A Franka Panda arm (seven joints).
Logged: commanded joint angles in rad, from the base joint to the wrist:
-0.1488, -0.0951, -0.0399, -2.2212, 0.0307, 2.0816, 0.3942
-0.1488, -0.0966, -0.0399, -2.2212, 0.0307, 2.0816, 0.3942
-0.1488, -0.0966, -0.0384, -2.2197, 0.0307, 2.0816, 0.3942
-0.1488, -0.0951, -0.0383, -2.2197, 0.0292, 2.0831, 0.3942
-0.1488, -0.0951, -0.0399, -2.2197, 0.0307, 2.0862, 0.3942
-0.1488, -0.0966, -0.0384, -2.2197, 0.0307, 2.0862, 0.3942
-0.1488, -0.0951, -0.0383, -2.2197, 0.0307, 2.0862, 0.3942
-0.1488, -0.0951, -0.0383, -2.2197, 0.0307, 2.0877, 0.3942
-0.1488, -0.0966, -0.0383, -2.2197, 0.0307, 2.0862, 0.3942
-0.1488, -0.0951, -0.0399, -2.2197, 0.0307, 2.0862, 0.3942
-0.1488, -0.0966, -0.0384, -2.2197, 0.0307, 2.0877, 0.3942
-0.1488, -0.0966, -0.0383, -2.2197, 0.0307, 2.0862, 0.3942
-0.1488, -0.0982, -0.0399, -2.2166, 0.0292, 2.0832, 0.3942
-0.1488, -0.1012, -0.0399, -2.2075, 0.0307, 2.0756, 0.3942
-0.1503, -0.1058, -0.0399, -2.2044, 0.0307, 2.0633, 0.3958
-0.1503, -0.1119, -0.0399, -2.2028, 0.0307, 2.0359, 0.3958
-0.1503, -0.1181, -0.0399, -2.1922, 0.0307, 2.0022, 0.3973
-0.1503, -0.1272, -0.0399, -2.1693, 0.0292, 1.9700, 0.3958
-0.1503, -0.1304, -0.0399, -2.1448, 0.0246, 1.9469, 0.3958
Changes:
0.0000, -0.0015, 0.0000, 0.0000, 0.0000, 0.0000, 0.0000
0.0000, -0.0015, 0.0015, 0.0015, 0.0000, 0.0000, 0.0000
0.0000, 0.0000, 0.0016, 0.0015, -0.0015, 0.0015, 0.0000
0.0000, 0.0000, 0.0000, 0.0015, 0.0000, 0.0046, 0.0000
0.0000, -0.0015, 0.0015, 0.0015, 0.0000, 0.0046, 0.0000
0.0000, 0.0000, 0.0016, 0.0015, 0.0000, 0.0046, 0.0000
0.0000, 0.0000, 0.0016, 0.0015, 0.0000, 0.0061, 0.0000
0.0000, -0.0015, 0.0016, 0.0015, 0.0000, 0.0046, 0.0000
0.0000, 0.0000, 0.0000, 0.0015, 0.0000, 0.0046, 0.0000
0.0000, -0.0015, 0.0015, 0.0015, 0.0000, 0.0061, 0.0000
0.0000, -0.0015, 0.0016, 0.0015, 0.0000, 0.0046, 0.0000
0.0000, -0.0031, 0.0000, 0.0046, -0.0015, 0.0016, 0.0000
0.0000, -0.0061, 0.0000, 0.0137, 0.0000, -0.0060, 0.0000
-0.0015, -0.0107, 0.0000, 0.0168, 0.0000, -0.0183, 0.0016
-0.0015, -0.0168, 0.0000, 0.0184, 0.0000, -0.0457, 0.0016
-0.0015, -0.0230, 0.0000, 0.0290, 0.0000, -0.0794, 0.0031
-0.0015, -0.0321, 0.0000, 0.0519, -0.0015, -0.1116, 0.0016
-0.0015, -0.0353, 0.0000, 0.0764, -0.0061, -0.1347, 0.0016

